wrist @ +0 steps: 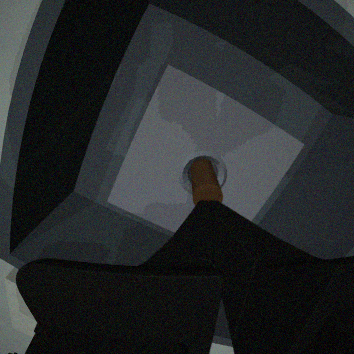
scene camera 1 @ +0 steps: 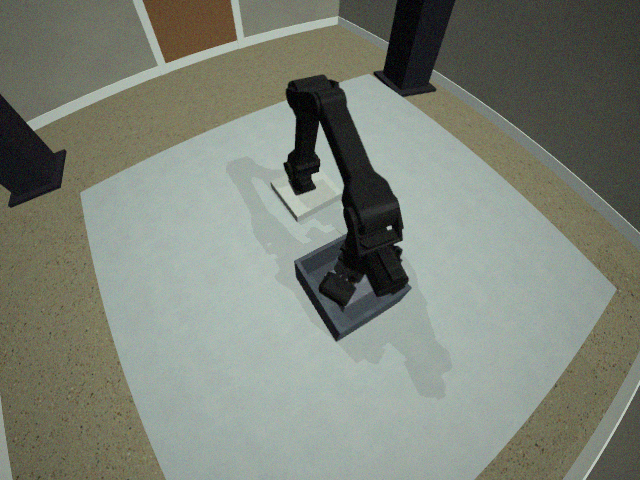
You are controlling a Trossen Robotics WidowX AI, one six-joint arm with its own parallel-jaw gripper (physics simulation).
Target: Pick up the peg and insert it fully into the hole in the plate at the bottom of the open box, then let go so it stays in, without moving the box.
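Frame: origin at the arm's base, x left, y back, z up, level; centimetres.
Where they show: gripper, fingertip midpoint: [wrist: 206, 209] [scene camera 1: 350, 275]; arm's base, link origin: [scene camera 1: 302, 184].
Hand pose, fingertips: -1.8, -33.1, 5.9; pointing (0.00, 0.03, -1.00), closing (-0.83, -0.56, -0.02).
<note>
Each offset is from my fingertips to the top centre of the thing, as dx, dy, dz. "pt": to the spot under its first point. Level surfaces: height alone.
The orange-brown peg @[+0.3, -0.5, +0.0] [wrist: 204, 179] stands in the round hole @[pt -0.6, -1.3, -2.8] [wrist: 224, 173] of the light grey plate @[+0.4, -0.5, -2.7] [wrist: 145, 150] [scene camera 1: 363, 290], its upper end jutting up out of it. How deep it sits is unclear. The plate lies at the bottom of the dark blue-grey open box @[+0.4, -0.5, +1.0] [scene camera 1: 370, 317] [wrist: 40, 125]. My gripper [wrist: 206, 209] is shut with nothing between its fingers. Its tips are at the peg's upper end in the wrist view and cover part of it; whether they touch is unclear. In the scene view the gripper's body hangs over the box and hides the peg.
A cream-white slab [scene camera 1: 305, 210] lies under the arm's base, behind the box. The box's walls stand around the gripper. Dark pillars [scene camera 1: 416, 46] [scene camera 1: 25, 160] stand beyond the pale mat @[dz -8.8] [scene camera 1: 206, 361], at the back right and at the left.
</note>
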